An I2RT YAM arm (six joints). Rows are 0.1 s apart.
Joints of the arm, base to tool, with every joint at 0 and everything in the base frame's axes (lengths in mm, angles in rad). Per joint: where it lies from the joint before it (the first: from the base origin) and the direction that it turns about. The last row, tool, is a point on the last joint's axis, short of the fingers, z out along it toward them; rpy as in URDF.
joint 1: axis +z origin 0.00 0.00 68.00
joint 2: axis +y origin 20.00 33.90 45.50
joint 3: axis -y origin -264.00 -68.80 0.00
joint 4: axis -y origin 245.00 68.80 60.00
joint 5: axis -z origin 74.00 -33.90 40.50
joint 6: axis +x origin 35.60 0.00 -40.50
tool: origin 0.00 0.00 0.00 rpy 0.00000 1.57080 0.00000
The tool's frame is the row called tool.
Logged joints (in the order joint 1, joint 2, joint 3, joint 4, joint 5, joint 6), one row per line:
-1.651, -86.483, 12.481, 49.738, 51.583, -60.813
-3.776, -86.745, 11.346, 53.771, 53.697, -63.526
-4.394, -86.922, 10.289, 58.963, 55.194, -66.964
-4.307, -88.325, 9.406, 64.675, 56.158, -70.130
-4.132, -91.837, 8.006, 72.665, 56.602, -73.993
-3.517, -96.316, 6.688, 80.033, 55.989, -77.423
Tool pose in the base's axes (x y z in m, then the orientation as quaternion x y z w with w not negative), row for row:
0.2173, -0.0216, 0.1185, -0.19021, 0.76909, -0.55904, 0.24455
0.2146, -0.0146, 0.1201, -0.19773, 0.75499, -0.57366, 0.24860
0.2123, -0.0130, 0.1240, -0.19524, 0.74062, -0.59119, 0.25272
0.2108, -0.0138, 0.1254, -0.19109, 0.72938, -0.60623, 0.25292
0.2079, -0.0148, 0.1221, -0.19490, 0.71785, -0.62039, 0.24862
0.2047, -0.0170, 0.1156, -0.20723, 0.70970, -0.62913, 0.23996
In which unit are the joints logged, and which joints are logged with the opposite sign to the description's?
The joints are logged in degrees. Opposite sign: joint 1, joint 2.
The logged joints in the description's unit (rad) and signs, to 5 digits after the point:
0.02882, 1.50941, 0.21783, 0.86809, 0.90029, -1.06139
0.06590, 1.51399, 0.19803, 0.93848, 0.93719, -1.10874
0.07669, 1.51708, 0.17958, 1.02910, 0.96332, -1.16874
0.07517, 1.54156, 0.16417, 1.12879, 0.98014, -1.22400
0.07212, 1.60286, 0.13973, 1.26824, 0.98789, -1.29142
0.06138, 1.68103, 0.11673, 1.39684, 0.97719, -1.35129

